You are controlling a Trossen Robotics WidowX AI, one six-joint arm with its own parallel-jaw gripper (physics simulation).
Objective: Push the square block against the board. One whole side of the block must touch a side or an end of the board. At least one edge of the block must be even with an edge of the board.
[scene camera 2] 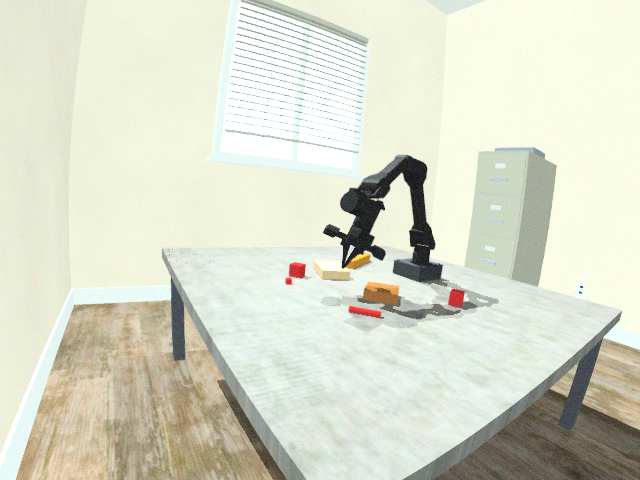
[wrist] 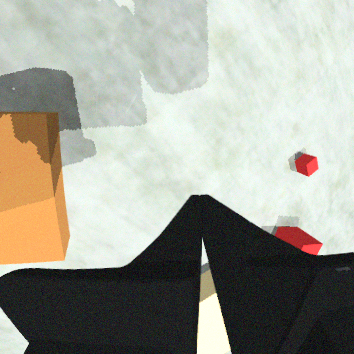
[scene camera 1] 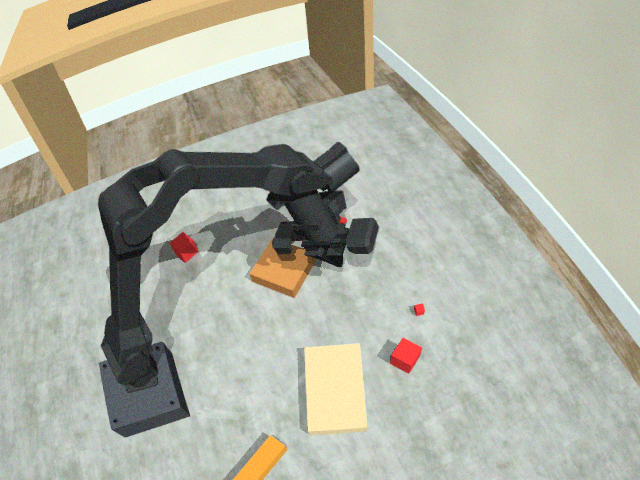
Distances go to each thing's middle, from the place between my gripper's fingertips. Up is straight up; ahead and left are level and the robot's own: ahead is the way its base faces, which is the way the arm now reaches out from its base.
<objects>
Right now my hand is 100 mm past the square block (scene camera 1: 285,273), 80 mm to the right of it and 60 mm above it. Round my hand: board (scene camera 1: 334,381): 90 mm behind, 200 mm to the right, 60 mm below.
</objects>
